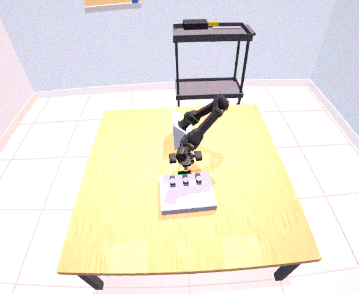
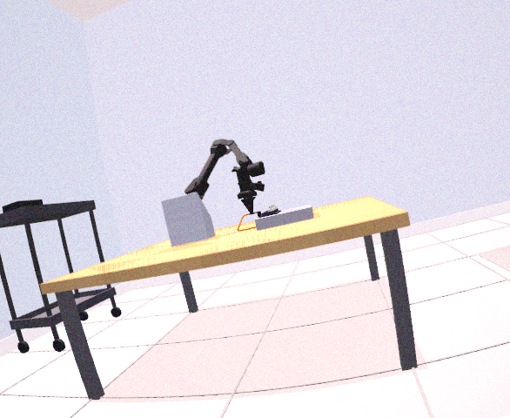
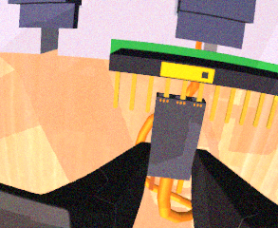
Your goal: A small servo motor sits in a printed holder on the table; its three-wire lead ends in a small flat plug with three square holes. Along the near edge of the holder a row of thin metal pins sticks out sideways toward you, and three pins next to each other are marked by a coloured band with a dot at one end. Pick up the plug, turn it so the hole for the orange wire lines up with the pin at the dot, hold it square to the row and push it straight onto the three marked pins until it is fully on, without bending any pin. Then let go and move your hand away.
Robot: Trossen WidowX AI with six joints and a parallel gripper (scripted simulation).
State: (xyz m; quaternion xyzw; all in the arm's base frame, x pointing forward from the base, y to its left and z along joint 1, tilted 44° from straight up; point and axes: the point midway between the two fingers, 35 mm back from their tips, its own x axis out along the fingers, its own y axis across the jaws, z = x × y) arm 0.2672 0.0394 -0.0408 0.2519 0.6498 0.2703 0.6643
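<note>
My gripper tip is 30 mm short of the yellow band. Round my gripper tip: pale holder plate 190 mm ahead, 50 mm below; dark dot 30 mm ahead, 10 mm to the right.
</note>
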